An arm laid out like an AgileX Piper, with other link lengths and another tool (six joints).
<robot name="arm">
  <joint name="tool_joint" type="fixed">
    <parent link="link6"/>
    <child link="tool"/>
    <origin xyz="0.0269 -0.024 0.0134" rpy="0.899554 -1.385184 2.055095"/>
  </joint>
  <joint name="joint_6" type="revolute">
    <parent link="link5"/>
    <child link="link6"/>
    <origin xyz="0.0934 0 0.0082" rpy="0 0 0"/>
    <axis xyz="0.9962 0 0.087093"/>
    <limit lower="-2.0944" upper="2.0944"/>
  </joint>
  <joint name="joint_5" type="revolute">
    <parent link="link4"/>
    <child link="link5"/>
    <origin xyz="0 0 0" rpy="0 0 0"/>
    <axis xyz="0 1 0"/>
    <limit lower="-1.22" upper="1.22"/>
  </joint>
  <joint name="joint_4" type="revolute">
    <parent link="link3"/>
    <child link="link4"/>
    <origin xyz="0.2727 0 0.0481" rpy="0 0 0"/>
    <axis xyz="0.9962 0 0.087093"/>
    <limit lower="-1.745" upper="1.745"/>
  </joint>
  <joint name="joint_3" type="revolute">
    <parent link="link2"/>
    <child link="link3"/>
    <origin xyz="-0.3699 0 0.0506" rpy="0 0 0"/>
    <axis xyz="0 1 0"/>
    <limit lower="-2.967" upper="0"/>
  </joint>
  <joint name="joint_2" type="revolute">
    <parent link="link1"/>
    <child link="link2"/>
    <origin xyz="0 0 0" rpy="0 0 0"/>
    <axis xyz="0 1 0"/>
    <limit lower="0" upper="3.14"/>
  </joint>
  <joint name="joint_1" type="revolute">
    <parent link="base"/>
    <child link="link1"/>
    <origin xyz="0 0 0.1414" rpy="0 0 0"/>
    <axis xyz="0 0 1"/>
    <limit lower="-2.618" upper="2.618"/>
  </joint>
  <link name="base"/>
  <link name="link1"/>
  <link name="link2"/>
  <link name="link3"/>
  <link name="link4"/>
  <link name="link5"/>
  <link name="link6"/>
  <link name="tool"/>
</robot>
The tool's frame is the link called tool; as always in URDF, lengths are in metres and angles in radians.
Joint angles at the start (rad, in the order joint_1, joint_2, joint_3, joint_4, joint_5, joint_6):
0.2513 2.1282 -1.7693 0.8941 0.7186 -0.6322
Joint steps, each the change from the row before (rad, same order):
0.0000 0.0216 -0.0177 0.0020 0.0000 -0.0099
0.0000 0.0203 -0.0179 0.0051 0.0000 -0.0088
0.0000 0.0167 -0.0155 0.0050 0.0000 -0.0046
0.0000 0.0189 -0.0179 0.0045 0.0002 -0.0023
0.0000 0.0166 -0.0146 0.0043 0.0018 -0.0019
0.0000 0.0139 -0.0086 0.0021 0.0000 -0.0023
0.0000 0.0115 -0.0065 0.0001 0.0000 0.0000
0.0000 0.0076 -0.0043 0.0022 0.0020 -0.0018
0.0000 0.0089 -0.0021 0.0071 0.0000 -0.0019
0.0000 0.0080 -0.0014 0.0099 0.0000 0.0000
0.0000 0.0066 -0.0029 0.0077 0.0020 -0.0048
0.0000 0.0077 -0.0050 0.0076 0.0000 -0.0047
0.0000 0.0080 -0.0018 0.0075 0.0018 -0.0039
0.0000 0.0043 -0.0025 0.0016 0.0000 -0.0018
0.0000 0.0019 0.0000 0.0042 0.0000 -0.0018
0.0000 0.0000 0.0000 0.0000 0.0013 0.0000
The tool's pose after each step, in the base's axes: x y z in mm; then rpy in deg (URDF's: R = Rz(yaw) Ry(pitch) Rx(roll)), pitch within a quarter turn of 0, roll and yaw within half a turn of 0. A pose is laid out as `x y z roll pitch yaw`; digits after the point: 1 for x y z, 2 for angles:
577.1 190.5 295.3 -162.03 -47.01 18.09
582.4 192.2 289.8 -162.08 -47.13 18.35
586.7 193.6 285.4 -161.92 -47.20 18.31
591.5 195.1 280.4 -161.67 -47.22 18.14
595.4 196.5 275.4 -161.38 -47.11 18.00
598.3 197.3 270.0 -161.30 -46.88 17.99
600.5 197.9 265.1 -161.27 -46.59 17.97
601.8 198.5 261.9 -161.13 -46.40 17.98
603.1 199.2 257.3 -160.63 -46.08 17.56
604.2 200.0 253.1 -159.83 -45.73 16.82
605.2 200.8 250.3 -159.42 -45.61 16.64
606.7 201.6 247.6 -159.05 -45.61 16.40
607.7 202.4 243.5 -158.61 -45.33 16.17
608.5 202.7 241.7 -158.57 -45.28 16.17
608.7 203.0 240.7 -158.33 -45.23 15.98
608.6 203.1 240.7 -158.30 -45.19 16.02

